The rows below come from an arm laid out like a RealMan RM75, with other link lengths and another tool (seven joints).
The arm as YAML. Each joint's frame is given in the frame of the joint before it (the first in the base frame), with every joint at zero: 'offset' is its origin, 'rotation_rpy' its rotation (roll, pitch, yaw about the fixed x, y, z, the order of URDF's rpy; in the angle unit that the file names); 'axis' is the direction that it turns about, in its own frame. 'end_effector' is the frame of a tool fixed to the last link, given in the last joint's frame.
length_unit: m
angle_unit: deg
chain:
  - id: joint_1
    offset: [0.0, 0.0, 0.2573]
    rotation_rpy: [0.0, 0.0, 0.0]
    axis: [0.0, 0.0, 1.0]
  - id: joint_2
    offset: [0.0, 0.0, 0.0]
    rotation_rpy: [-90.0, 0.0, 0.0]
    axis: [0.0, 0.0, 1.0]
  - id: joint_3
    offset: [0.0, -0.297, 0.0]
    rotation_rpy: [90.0, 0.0, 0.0]
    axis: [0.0, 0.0, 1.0]
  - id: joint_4
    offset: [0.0, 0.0, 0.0]
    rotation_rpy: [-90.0, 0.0, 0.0]
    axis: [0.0, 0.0, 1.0]
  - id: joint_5
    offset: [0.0, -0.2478, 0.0]
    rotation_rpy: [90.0, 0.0, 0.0]
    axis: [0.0, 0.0, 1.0]
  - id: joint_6
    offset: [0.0, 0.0, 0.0]
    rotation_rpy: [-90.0, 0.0, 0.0]
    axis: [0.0, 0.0, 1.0]
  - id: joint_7
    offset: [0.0, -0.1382, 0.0]
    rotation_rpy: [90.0, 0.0, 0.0]
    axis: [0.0, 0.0, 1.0]
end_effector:
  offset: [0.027, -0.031, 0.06]
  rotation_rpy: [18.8, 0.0, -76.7]
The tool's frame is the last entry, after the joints.
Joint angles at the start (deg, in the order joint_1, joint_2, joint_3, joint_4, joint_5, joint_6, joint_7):
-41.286, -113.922, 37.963, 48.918, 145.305, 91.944, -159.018
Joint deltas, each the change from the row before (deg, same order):
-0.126, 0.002, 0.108, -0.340, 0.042, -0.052, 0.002
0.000, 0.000, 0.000, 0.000, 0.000, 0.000, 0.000
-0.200, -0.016, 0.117, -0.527, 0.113, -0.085, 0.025
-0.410, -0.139, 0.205, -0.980, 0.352, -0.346, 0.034
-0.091, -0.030, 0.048, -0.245, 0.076, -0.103, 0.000
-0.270, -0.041, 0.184, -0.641, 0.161, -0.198, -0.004
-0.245, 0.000, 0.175, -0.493, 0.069, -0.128, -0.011
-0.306, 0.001, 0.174, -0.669, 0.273, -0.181, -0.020
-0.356, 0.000, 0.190, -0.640, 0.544, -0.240, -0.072
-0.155, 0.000, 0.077, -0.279, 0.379, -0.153, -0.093
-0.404, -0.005, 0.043, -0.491, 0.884, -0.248, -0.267
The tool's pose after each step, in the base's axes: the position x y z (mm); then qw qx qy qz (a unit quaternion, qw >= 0). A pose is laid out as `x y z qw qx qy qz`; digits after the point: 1 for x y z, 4 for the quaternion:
-334.8 473.6 20.8 0.0833 -0.1108 -0.9886 0.0596
-334.8 473.6 20.8 0.0833 -0.1108 -0.9886 0.0596
-334.5 473.3 18.2 0.0826 -0.1106 -0.9884 0.0632
-334.0 473.1 12.5 0.0824 -0.1102 -0.9880 0.0696
-334.0 473.0 11.1 0.0823 -0.1099 -0.9880 0.0710
-333.5 472.9 7.8 0.0821 -0.1097 -0.9877 0.0752
-332.7 473.1 5.4 0.0819 -0.1101 -0.9874 0.0784
-332.4 473.0 2.4 0.0827 -0.1097 -0.9870 0.0831
-332.7 473.0 -0.3 0.0859 -0.1088 -0.9864 0.0882
-333.3 472.9 -1.3 0.0884 -0.1076 -0.9861 0.0905
-334.2 473.2 -2.8 0.0938 -0.1050 -0.9855 0.0950

